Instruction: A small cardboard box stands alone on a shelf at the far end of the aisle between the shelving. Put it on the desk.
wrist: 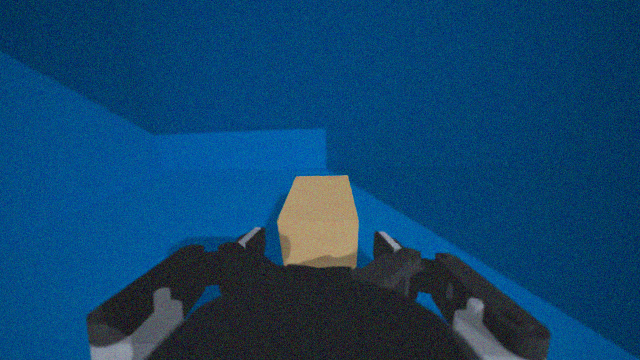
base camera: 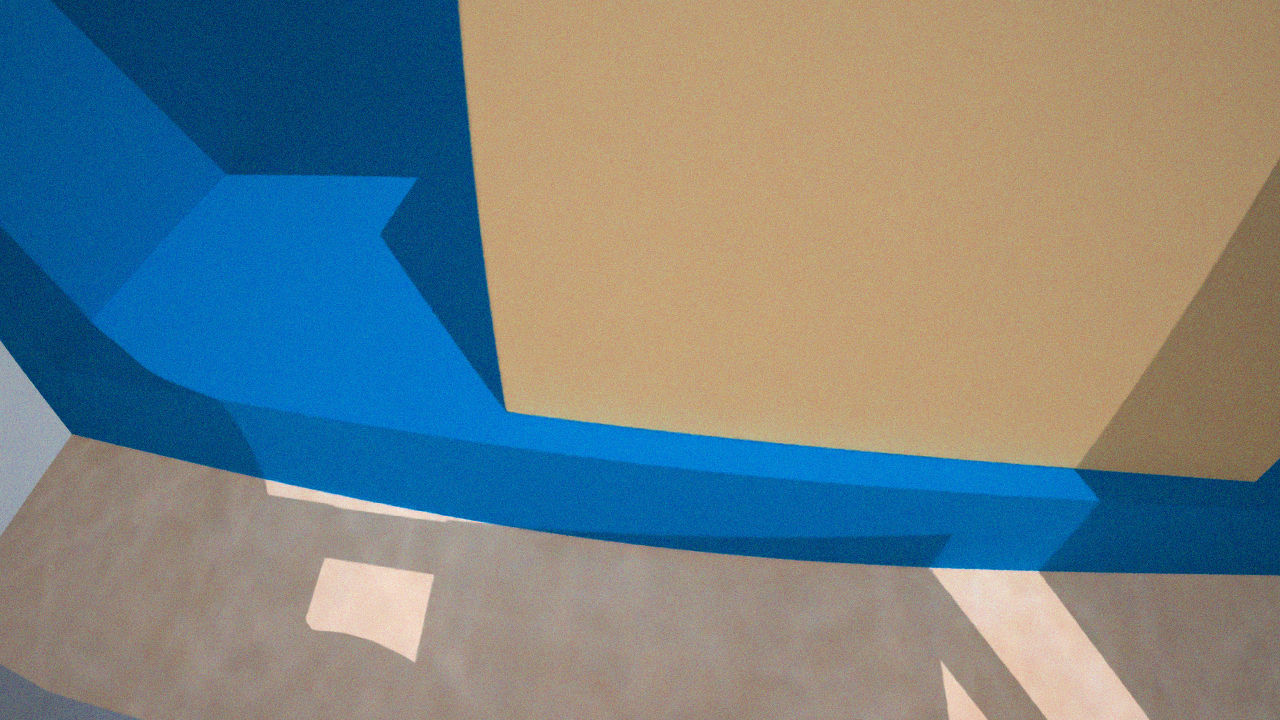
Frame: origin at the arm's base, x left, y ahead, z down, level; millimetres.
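Seen in the pictures: gripper, fingertip midpoint: (wrist: 319, 241).
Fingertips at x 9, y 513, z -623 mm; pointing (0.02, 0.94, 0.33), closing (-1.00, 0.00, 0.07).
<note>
Pixels of each thing's middle, then the offset from my fingertips to it. Level surfaces: height alone.
- small cardboard box, body centre: (wrist: 321, 216) dx -1, dy +42, dz +4 mm
- blue shelf, its level: dz +29 mm
- large cardboard box, body centre: (base camera: 961, 93) dx -163, dy -44, dz +808 mm
- grey-brown floor, its level: dz +1019 mm
The small cardboard box (wrist: 323, 199) stands on a blue shelf (wrist: 215, 205), low in the middle of the wrist view. Its top and near face show; its bottom is hidden behind the dark gripper body. My gripper (wrist: 319, 241) is open, with one fingertip to the left of the box and one to the right in the picture, and blue visible between each fingertip and the box. How far the fingertips reach along the box is not clear. The desk does not show in either view.
In the base camera view a large cardboard box (base camera: 805, 232) stands close in front on a blue shelf (base camera: 295, 295), filling the right side. The shelf's front edge runs across above the grey-brown floor (base camera: 626, 626), which has patches of light. Blue panels rise behind.
</note>
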